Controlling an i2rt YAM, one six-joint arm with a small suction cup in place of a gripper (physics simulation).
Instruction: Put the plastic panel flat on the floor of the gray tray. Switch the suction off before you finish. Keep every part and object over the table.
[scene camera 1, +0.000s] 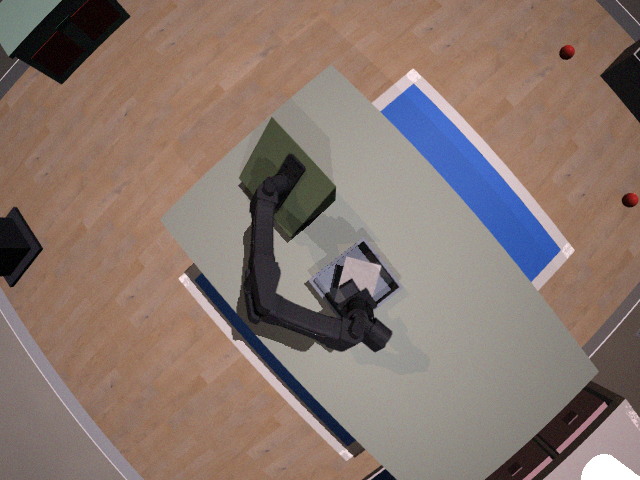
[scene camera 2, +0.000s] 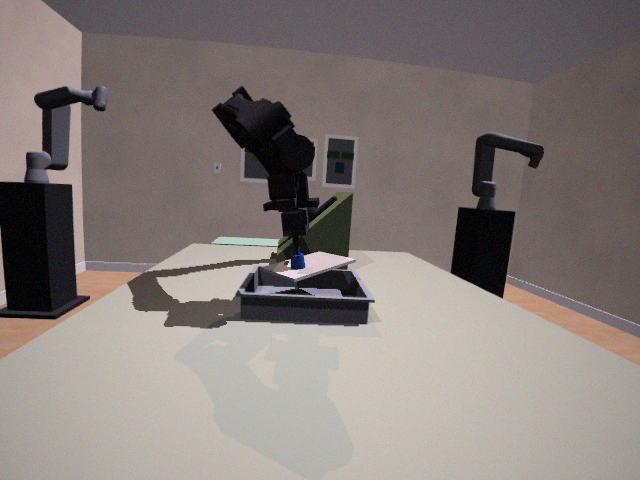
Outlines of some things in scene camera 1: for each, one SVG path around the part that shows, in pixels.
A pale pink plastic panel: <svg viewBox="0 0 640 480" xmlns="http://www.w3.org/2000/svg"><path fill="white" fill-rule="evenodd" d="M346 256L334 302L341 303L346 300L339 287L351 278L360 291L367 288L373 297L381 265Z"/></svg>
A gray tray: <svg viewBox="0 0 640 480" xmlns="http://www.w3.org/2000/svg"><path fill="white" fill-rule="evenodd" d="M365 237L361 238L308 280L338 319L344 316L337 307L340 303L334 302L346 256L381 265L372 297L377 303L377 307L373 311L404 288Z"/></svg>
